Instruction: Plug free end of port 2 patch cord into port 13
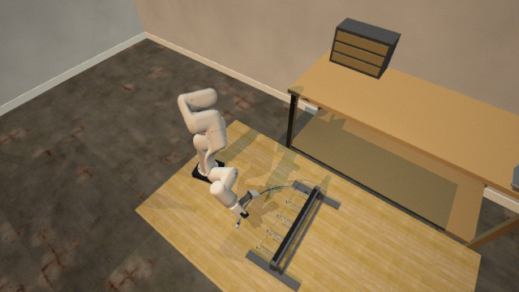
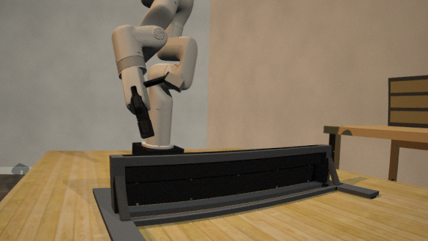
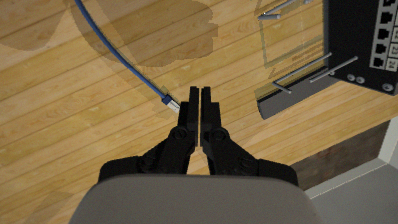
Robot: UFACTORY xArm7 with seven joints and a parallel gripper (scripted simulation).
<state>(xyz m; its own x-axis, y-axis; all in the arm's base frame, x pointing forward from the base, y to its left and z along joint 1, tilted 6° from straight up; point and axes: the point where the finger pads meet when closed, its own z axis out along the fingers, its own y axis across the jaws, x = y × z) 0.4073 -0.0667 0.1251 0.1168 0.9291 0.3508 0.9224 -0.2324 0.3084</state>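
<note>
Right now my hand is 120 mm above the cord plug, 40 mm to the left of it and 20 mm past it.
</note>
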